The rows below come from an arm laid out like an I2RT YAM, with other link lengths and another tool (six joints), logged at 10 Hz.
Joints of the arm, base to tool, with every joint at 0 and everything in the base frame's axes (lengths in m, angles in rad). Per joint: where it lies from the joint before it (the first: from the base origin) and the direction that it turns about. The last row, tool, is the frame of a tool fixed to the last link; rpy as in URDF.
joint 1: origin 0 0 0.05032 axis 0 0 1
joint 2: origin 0.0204 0.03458 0.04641 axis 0 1 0
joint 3: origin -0.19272 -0.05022 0 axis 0 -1 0
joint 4: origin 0.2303 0.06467 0.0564 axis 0 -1 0
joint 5: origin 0.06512 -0.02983 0.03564 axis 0 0 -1
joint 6: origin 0.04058 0 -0.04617 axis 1 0 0
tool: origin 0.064 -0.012 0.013 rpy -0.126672 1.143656 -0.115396
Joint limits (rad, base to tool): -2.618..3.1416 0..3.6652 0..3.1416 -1.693..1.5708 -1.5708..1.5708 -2.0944..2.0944
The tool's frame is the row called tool.
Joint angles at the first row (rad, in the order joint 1, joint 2, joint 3, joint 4, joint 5, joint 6):
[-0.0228 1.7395 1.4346 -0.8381 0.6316 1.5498]
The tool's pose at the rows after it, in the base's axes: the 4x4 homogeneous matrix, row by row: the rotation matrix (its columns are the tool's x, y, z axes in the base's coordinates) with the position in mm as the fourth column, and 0 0 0 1 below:
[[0.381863 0.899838 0.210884 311.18], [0.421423 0.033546 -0.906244 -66.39], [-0.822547 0.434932 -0.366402 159.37], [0 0 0 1]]
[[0.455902 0.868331 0.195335 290.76], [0.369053 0.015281 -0.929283 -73.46], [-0.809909 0.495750 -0.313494 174.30], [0 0 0 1]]
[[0.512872 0.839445 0.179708 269.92], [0.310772 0.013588 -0.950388 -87.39], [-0.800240 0.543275 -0.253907 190.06], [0 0 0 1]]
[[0.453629 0.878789 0.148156 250.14], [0.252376 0.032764 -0.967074 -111.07], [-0.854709 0.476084 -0.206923 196.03], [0 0 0 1]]
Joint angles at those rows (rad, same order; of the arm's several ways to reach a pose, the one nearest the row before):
[-0.0262 1.6199 1.3831 -0.8352 0.6986 1.5485]
[-0.0407 1.4863 1.2867 -0.8048 0.7472 1.5541]
[-0.0849 1.3470 1.1959 -0.7587 0.7808 1.5036]
[-0.1753 1.2672 1.1371 -0.7437 0.7888 1.3568]

